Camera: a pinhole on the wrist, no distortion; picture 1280 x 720 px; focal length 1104.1 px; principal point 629.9 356.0 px. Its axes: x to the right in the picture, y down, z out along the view. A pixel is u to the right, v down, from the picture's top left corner.
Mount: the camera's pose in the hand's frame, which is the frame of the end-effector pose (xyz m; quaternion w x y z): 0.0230 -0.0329 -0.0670 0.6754 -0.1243 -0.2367 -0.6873
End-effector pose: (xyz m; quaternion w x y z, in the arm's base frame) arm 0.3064 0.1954 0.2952 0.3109 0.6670 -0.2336 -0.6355
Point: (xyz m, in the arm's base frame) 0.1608 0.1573 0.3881
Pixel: 680.7 199.7
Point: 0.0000 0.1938 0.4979
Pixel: 787.8 28.8
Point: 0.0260 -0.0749 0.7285
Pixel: 175.3 197.4
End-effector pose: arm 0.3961 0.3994 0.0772 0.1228 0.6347 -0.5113 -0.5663
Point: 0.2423 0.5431 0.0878
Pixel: 981.9 42.8
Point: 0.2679 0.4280 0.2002
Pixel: 263.9 21.7
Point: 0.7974 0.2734 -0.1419
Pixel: behind the camera
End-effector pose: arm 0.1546 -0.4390 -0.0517 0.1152 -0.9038 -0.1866 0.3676
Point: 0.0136 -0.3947 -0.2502
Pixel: 1145.1 658.1
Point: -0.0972 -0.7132 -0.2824
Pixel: 501.2 155.8
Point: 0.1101 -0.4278 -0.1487
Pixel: 914.8 625.1
